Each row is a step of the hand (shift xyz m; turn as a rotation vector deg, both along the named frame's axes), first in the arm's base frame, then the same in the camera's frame.
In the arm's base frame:
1: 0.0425 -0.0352 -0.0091 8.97 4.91 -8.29
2: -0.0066 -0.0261 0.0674 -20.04 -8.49 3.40
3: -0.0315 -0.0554 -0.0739 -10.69 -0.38 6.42
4: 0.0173 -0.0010 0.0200 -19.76 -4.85 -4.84
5: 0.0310 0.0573 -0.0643 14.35 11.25 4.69
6: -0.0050 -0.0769 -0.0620 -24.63 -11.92 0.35
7: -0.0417 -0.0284 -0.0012 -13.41 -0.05 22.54
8: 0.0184 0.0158 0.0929 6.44 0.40 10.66
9: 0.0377 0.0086 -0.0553 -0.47 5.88 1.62
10: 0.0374 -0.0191 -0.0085 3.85 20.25 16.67
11: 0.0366 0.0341 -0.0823 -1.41 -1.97 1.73
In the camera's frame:
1: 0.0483 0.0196 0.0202 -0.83 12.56 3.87
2: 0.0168 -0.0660 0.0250 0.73 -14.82 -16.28
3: 0.0467 0.0322 -0.0794 -3.85 -10.70 -5.13
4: 0.0054 -0.0084 0.0245 -1.93 -6.89 -19.65
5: -0.0378 0.0833 0.0040 -5.92 5.97 16.85
6: 0.0750 0.0299 -0.0571 2.59 -15.39 -22.48
7: 0.0122 -0.0266 -0.0411 -6.37 -25.39 1.59
8: -0.0157 -0.0644 0.0694 1.02 -5.62 11.07
9: 0.0094 0.0668 0.0021 -5.79 -0.10 1.98
10: 0.0315 0.0206 0.0205 -18.91 -6.90 17.25
11: -0.0127 0.0952 -0.0072 1.22 -2.63 -0.67

